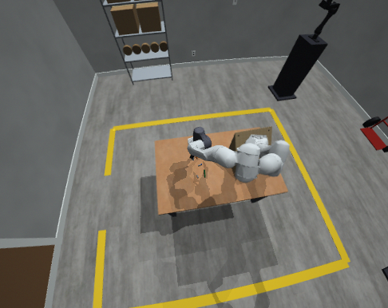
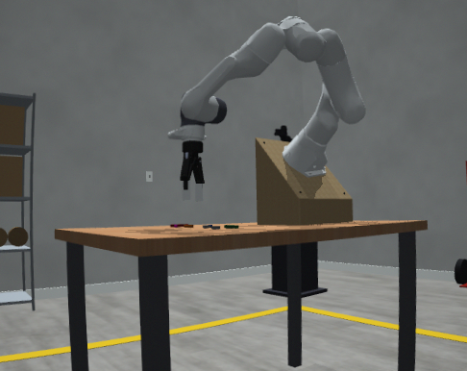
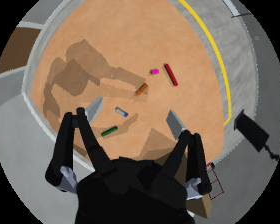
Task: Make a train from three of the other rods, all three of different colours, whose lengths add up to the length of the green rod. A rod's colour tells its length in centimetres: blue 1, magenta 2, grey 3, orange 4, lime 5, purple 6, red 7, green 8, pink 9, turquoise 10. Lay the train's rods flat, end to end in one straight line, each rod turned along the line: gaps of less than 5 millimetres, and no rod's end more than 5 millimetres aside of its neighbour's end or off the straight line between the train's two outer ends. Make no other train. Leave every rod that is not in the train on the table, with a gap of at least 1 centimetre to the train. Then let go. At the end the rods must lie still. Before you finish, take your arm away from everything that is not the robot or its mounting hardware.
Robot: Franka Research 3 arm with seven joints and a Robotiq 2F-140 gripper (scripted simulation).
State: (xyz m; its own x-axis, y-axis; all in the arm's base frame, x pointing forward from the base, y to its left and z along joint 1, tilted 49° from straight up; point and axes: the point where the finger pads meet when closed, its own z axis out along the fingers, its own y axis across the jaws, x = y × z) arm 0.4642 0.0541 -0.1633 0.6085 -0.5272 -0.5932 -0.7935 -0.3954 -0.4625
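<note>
Right now my hand is 100 mm above the orange rod and 20 mm to the left of it. Round my hand: magenta rod: 100 mm below, 90 mm to the right, 20 mm ahead; then red rod: 120 mm to the right, 100 mm below, 20 mm behind; then small blue rod: 100 mm below, 70 mm to the left, 20 mm behind.
</note>
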